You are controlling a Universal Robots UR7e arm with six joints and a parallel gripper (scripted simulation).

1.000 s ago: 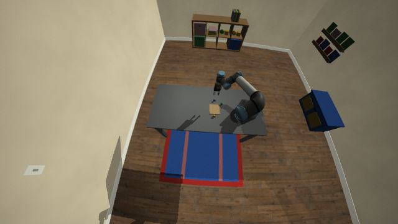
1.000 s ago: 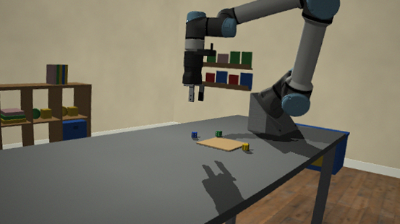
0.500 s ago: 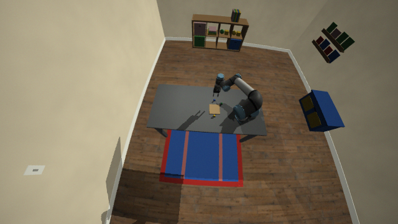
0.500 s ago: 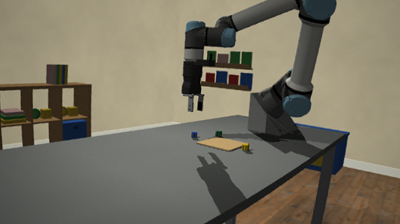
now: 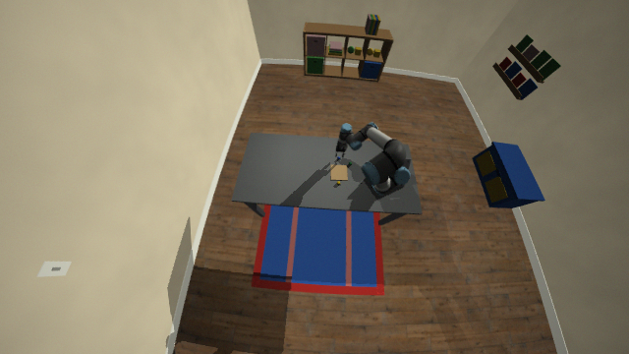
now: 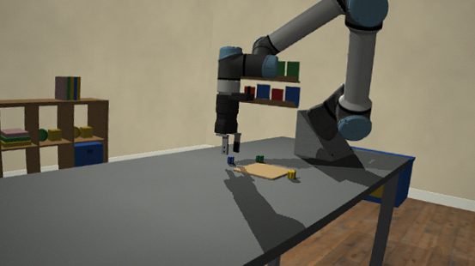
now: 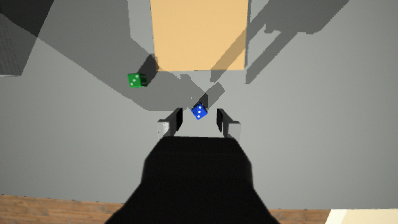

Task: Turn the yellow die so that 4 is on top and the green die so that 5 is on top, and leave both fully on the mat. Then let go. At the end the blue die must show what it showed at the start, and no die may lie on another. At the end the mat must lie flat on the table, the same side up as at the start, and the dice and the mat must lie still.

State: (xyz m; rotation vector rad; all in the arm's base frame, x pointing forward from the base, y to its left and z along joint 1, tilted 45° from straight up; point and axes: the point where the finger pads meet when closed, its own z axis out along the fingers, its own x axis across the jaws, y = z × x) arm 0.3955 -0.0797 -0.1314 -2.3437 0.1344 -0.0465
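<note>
Now: the blue die 4 cm below my hand. The rest, counted from my hand: yellow die: 24 cm to the left, 4 cm below, 2 cm ahead; then tan mat: 14 cm to the left, 5 cm below, 1 cm ahead; then green die: 10 cm behind, 6 cm to the left, 4 cm below.
</note>
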